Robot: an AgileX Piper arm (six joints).
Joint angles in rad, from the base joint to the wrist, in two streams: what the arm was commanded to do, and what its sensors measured. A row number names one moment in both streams.
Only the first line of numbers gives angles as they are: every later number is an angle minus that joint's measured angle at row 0.
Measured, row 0: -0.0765, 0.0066, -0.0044, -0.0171, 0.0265, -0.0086
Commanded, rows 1 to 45: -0.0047, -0.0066, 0.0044, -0.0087, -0.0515, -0.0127; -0.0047, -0.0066, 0.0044, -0.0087, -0.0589, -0.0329; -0.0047, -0.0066, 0.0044, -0.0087, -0.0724, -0.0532; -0.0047, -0.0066, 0.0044, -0.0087, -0.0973, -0.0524; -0.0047, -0.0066, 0.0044, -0.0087, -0.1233, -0.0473; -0.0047, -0.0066, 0.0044, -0.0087, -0.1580, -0.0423; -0.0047, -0.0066, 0.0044, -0.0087, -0.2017, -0.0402; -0.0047, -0.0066, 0.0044, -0.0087, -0.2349, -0.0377; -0.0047, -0.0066, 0.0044, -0.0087, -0.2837, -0.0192; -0.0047, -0.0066, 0.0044, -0.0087, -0.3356, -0.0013; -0.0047, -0.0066, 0.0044, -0.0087, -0.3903, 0.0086; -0.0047, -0.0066, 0.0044, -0.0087, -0.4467, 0.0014; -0.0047, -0.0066, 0.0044, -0.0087, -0.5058, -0.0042; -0.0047, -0.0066, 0.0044, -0.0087, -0.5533, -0.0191; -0.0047, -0.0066, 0.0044, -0.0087, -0.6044, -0.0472; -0.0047, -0.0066, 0.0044, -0.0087, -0.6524, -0.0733; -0.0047, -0.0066, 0.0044, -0.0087, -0.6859, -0.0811; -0.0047, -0.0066, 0.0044, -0.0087, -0.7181, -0.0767; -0.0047, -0.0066, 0.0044, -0.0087, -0.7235, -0.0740; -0.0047, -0.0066, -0.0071, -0.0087, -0.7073, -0.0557; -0.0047, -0.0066, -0.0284, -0.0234, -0.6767, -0.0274; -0.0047, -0.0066, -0.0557, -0.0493, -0.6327, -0.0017; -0.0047, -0.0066, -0.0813, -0.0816, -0.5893, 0.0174; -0.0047, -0.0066, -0.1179, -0.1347, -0.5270, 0.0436; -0.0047, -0.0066, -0.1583, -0.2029, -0.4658, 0.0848; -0.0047, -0.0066, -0.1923, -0.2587, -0.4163, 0.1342; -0.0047, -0.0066, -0.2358, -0.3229, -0.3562, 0.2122; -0.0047, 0.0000, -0.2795, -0.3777, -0.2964, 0.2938; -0.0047, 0.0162, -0.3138, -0.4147, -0.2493, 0.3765; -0.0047, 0.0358, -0.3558, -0.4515, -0.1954, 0.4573; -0.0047, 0.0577, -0.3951, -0.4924, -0.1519, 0.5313; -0.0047, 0.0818, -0.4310, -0.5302, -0.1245, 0.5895; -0.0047, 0.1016, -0.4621, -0.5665, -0.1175, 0.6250; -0.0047, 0.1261, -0.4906, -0.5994, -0.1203, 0.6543; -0.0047, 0.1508, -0.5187, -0.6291, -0.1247, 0.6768; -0.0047, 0.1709, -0.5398, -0.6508, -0.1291, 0.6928; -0.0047, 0.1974, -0.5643, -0.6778, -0.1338, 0.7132; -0.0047, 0.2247, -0.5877, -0.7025, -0.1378, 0.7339; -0.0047, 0.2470, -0.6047, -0.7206, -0.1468, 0.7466; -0.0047, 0.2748, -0.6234, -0.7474, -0.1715, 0.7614; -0.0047, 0.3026, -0.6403, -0.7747, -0.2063, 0.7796; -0.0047, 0.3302, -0.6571, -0.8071, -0.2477, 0.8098; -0.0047, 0.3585, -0.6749, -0.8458, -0.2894, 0.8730; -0.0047, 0.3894, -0.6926, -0.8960, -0.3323, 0.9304; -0.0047, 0.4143, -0.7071, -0.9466, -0.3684, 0.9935
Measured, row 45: 0.0000, 0.3200, -0.6484, -0.7828, -0.2202, 0.7995
